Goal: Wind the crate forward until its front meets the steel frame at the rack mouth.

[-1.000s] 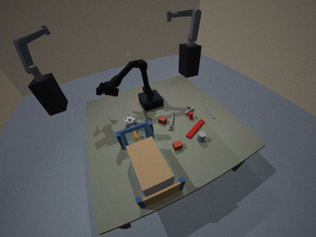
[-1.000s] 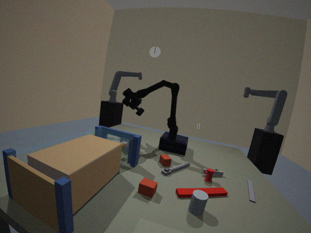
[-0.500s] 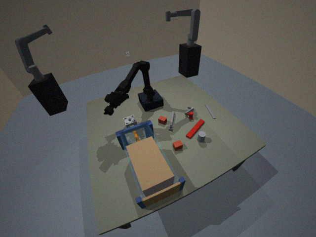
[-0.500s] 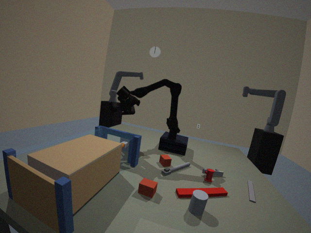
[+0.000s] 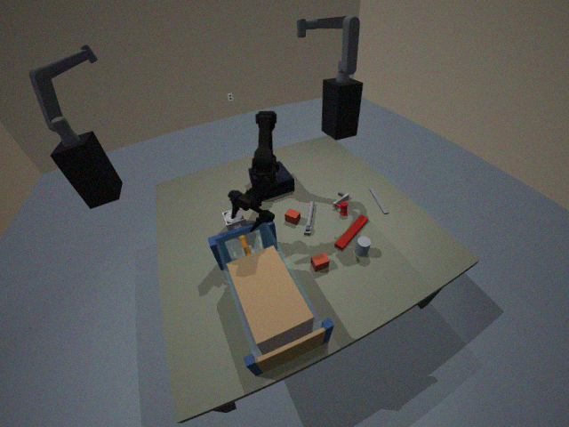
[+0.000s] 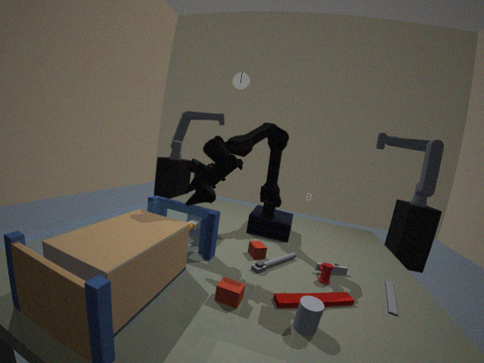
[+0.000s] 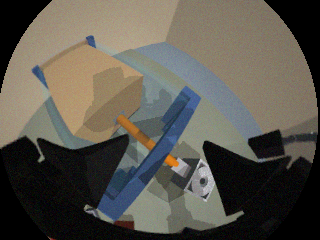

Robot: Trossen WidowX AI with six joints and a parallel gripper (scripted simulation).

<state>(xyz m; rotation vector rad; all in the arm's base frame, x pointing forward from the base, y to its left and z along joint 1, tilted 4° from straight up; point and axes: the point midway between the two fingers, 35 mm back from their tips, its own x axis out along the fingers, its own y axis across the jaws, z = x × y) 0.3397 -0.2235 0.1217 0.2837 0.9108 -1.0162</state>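
My gripper tip is 52 cm to the right of the winch handle, 17 cm above it and 9 cm past it. The rest, counted from my gripper tip: hand winch: 18 cm behind, 15 cm below, 2 cm to the right; then red knob: 50 cm to the left, 16 cm below, 5 cm behind; then red bar: 47 cm to the left, 18 cm below, 9 cm ahead.
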